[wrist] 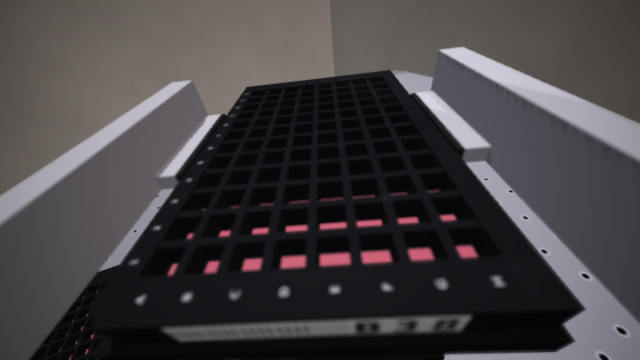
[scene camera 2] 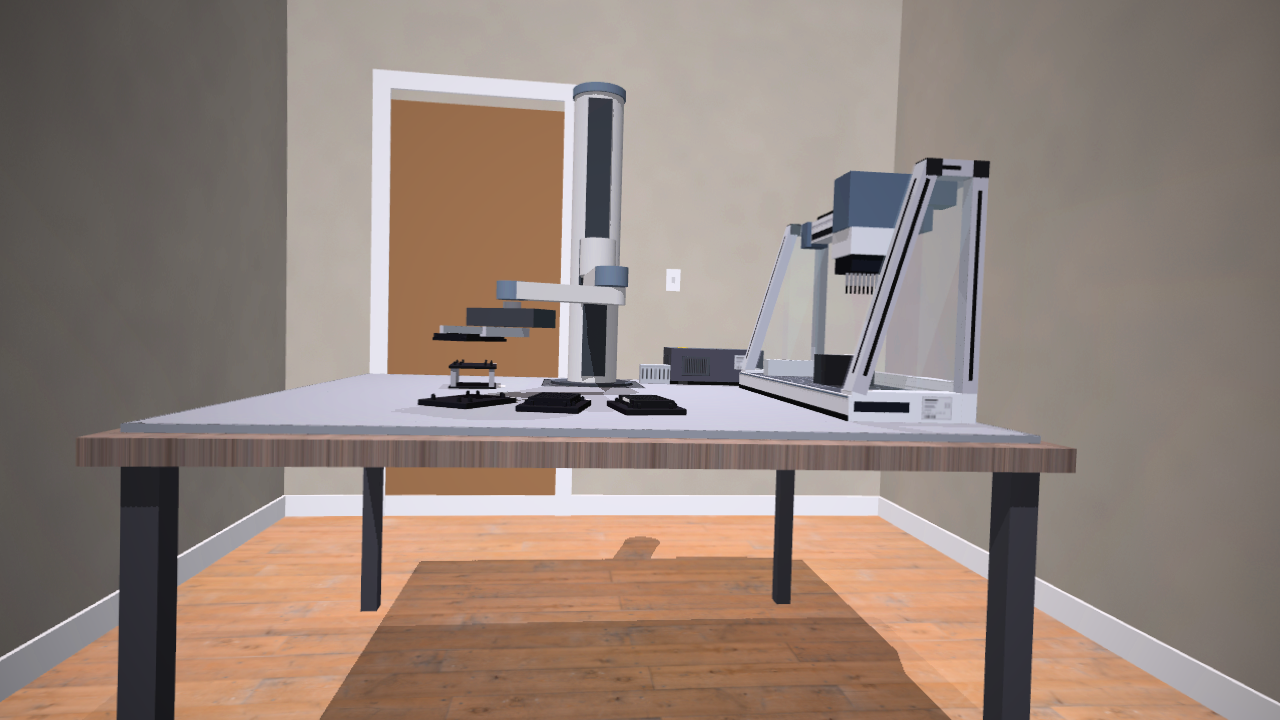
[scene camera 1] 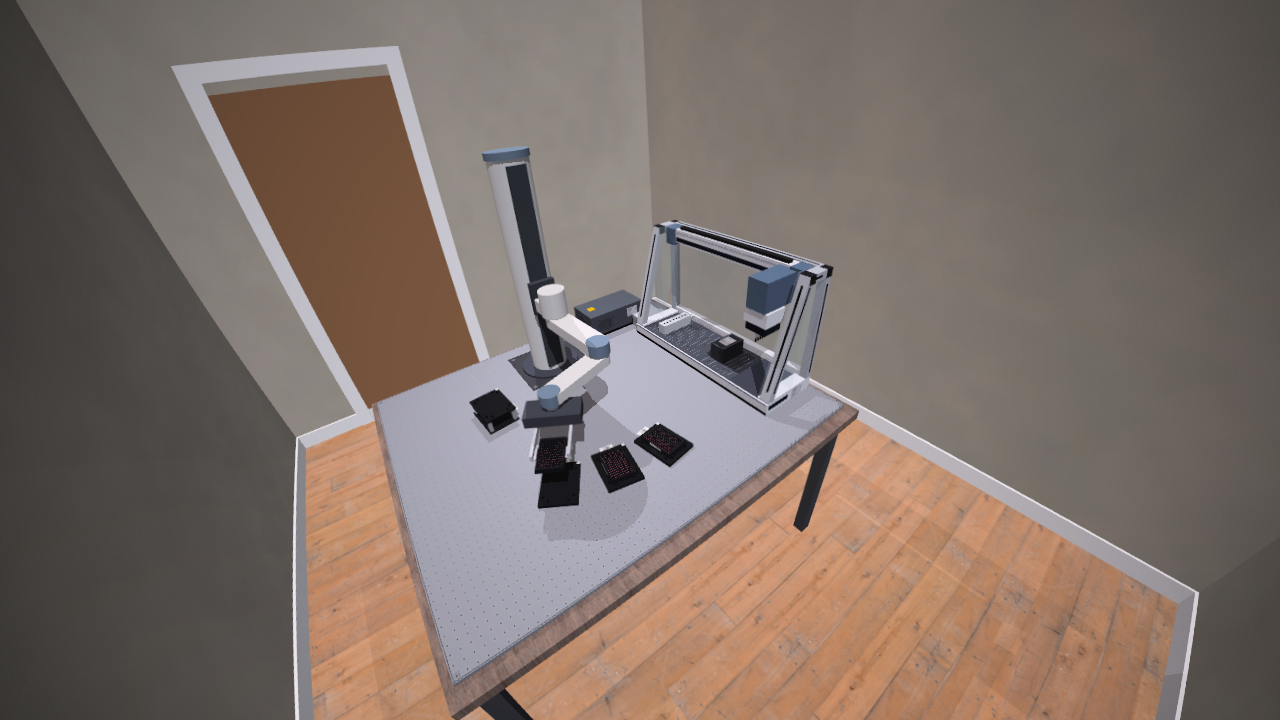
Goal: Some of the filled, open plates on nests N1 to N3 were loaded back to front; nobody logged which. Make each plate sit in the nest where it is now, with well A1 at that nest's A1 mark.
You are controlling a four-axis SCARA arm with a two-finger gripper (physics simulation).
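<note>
My gripper (scene camera 1: 552,449) (scene camera 2: 481,332) (wrist: 314,90) is shut on a black filled plate (scene camera 1: 550,457) (scene camera 2: 447,337) (wrist: 310,296), held level above the leftmost nest (scene camera 1: 558,491) (scene camera 2: 465,401). In the wrist view its near edge carries letters A to H from left to right and label B38; pink shows in the nearest wells. The leftmost nest has a bare top. A second plate (scene camera 1: 616,462) sits on the middle nest (scene camera 1: 626,484), and a third plate (scene camera 1: 664,438) sits on the right nest (scene camera 1: 678,454). Nest numbers and A1 marks are too small to read.
A raised black stand (scene camera 1: 493,406) (scene camera 2: 472,365) stands at the left, near the arm column (scene camera 1: 517,259) (scene camera 2: 598,179). A gantry machine (scene camera 1: 716,360) (scene camera 2: 913,408) stands at the right. A dark grey box (scene camera 1: 608,311) (scene camera 2: 707,366) is behind.
</note>
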